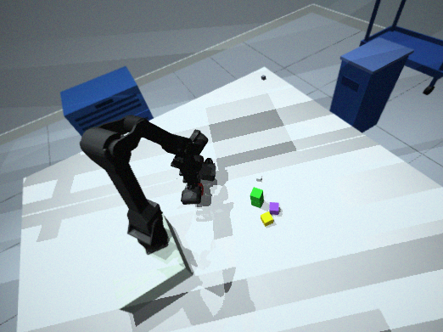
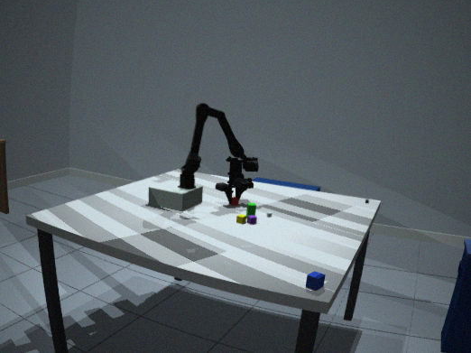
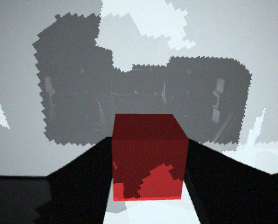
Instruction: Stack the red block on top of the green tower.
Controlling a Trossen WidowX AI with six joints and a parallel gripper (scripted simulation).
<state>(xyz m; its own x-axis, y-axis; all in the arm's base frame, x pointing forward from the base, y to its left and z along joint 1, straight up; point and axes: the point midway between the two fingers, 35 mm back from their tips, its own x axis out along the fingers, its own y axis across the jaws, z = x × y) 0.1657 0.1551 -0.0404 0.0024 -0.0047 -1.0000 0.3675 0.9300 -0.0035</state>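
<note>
Right now the purple block is 210 mm ahead of my gripper tip, 180 mm to the right of it and 10 mm above it. Round my gripper tip: blue block: 690 mm ahead, 600 mm to the right, 10 mm above; red block: 10 mm above; yellow block: 200 mm to the right, 170 mm ahead, 10 mm above.
</note>
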